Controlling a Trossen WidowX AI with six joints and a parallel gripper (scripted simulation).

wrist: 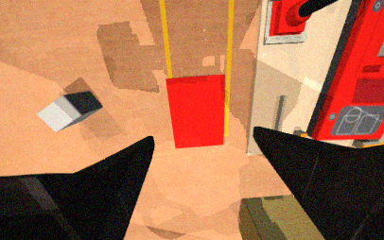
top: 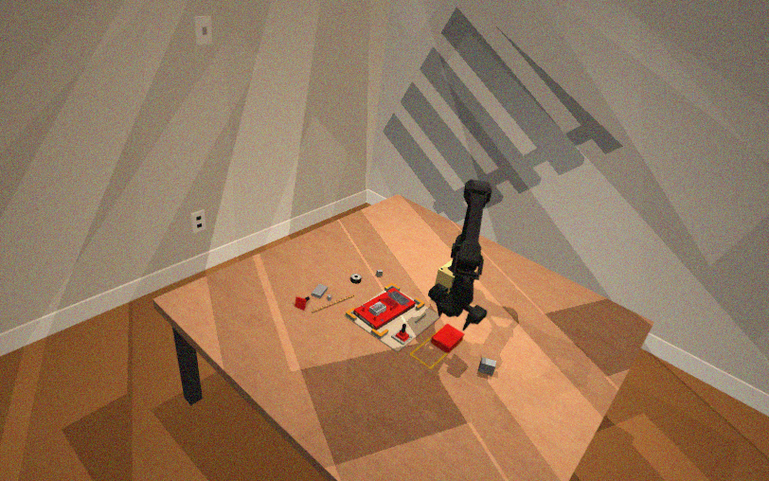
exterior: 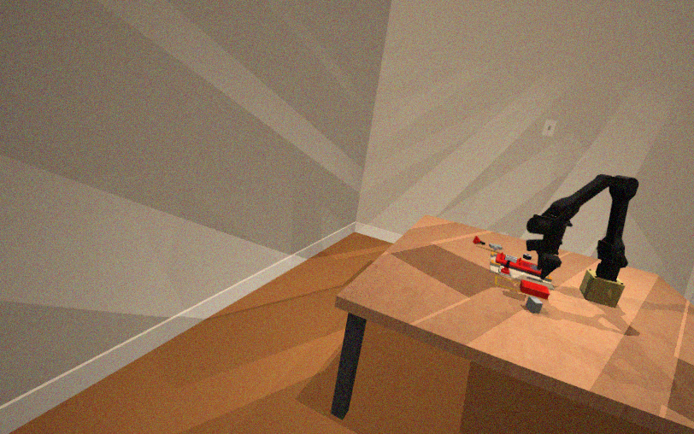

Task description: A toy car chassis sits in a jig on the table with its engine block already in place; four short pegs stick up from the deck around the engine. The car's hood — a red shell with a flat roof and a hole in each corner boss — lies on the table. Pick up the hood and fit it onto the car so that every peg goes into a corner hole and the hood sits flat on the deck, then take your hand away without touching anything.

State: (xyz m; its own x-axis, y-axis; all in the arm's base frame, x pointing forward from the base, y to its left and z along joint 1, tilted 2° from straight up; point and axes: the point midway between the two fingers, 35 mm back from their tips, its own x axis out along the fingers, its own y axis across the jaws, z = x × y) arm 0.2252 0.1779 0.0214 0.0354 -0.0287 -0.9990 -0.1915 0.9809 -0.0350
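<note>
Now: the red hood 60 mm below my gripper tip. From my gripper tip the other things lie so: grey engine block 120 mm ahead, 220 mm to the right, 50 mm below; grey cube 10 mm behind, 160 mm to the left, 60 mm below; jig 80 mm ahead, 200 mm to the right, 70 mm below.
</note>
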